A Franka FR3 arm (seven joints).
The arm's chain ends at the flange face. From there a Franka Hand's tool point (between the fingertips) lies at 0.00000 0.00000 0.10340 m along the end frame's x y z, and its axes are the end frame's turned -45 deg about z.
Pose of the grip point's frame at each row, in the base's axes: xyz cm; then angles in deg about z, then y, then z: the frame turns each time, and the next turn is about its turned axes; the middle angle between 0 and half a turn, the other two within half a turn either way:
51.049, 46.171, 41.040, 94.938, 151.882, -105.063
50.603, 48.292, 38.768, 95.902, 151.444, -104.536
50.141, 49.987, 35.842, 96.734, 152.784, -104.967
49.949, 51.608, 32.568, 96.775, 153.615, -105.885
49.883, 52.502, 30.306, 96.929, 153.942, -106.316
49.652, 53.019, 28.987, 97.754, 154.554, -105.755
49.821, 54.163, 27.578, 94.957, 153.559, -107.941
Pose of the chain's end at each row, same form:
51.468, 41.316, 50.160, 94.938, 151.882, -60.063
51.111, 43.375, 47.850, 95.902, 151.444, -59.536
50.696, 45.291, 45.037, 96.734, 152.784, -59.967
50.491, 47.045, 41.831, 96.775, 153.615, -60.885
50.431, 47.993, 39.595, 96.929, 153.942, -61.316
50.251, 48.617, 38.324, 97.754, 154.554, -60.755
50.219, 49.576, 36.836, 94.957, 153.559, -62.941

